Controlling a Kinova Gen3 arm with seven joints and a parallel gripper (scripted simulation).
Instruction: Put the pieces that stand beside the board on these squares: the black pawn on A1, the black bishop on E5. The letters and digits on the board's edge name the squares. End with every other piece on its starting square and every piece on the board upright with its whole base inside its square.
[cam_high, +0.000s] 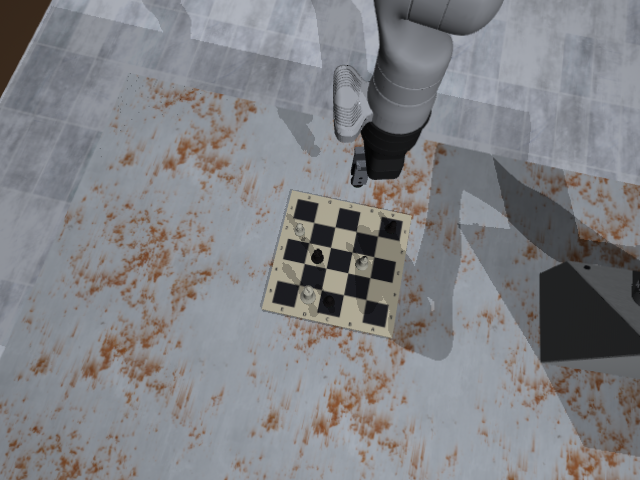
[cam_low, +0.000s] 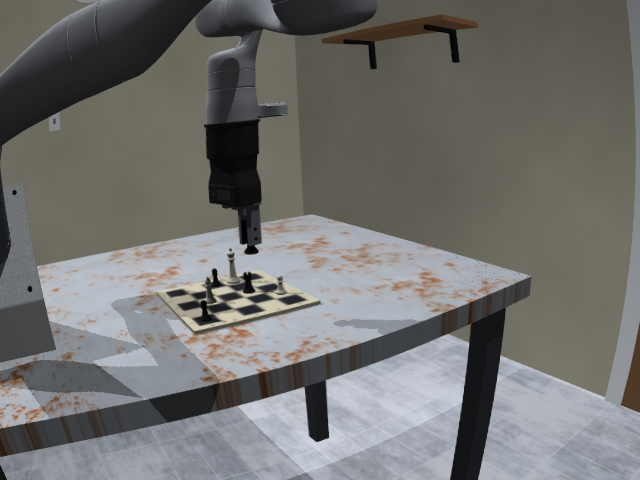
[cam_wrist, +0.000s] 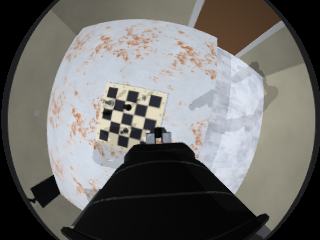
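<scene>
Now: the chessboard 130 mm below my hand, 100 mm to the left of it and 10 mm behind it. Also, from my hand: white pawn: 120 mm below, 80 mm to the left, 70 mm ahead; white bishop: 110 mm below, 100 mm to the left, 50 mm behind; black bishop: 10 mm below.
</scene>
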